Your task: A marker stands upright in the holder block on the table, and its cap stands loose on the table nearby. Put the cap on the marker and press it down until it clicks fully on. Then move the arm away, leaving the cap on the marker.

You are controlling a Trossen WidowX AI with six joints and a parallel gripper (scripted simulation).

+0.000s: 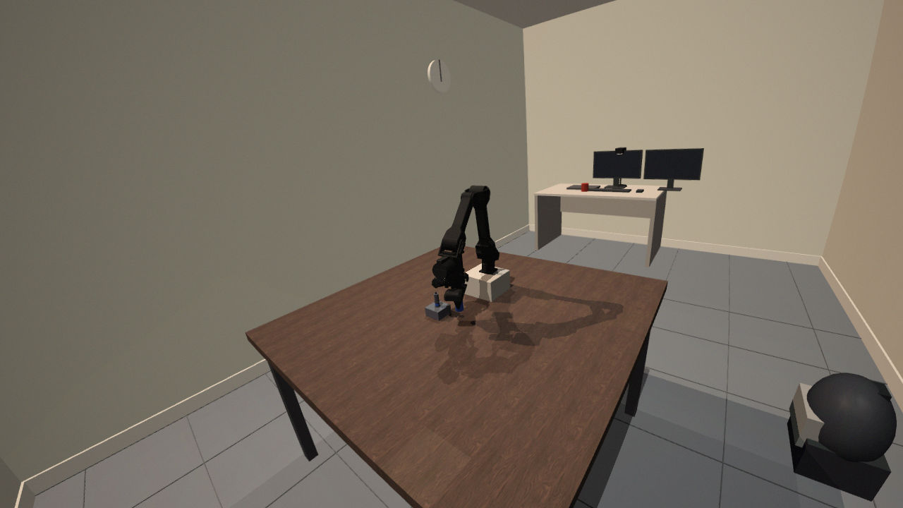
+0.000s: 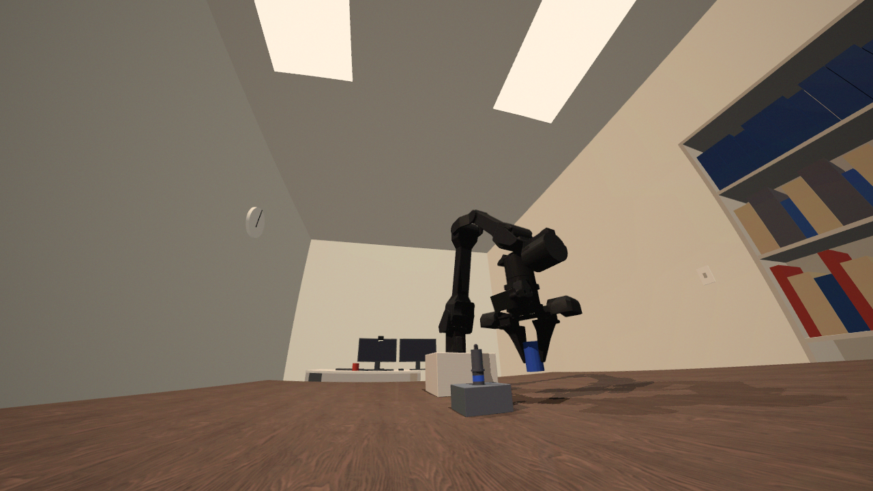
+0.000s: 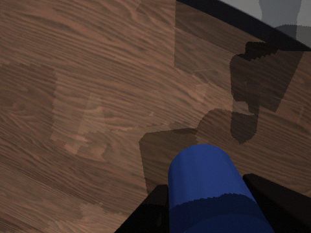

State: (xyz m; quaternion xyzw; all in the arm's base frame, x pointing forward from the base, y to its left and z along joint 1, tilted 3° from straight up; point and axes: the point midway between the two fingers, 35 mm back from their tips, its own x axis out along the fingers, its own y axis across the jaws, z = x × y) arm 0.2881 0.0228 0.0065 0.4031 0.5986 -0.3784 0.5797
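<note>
The holder block is 110 mm to the right of my gripper tip, 50 mm below it and 10 mm behind it. Round my gripper tip: blue cap 10 mm above.
</note>
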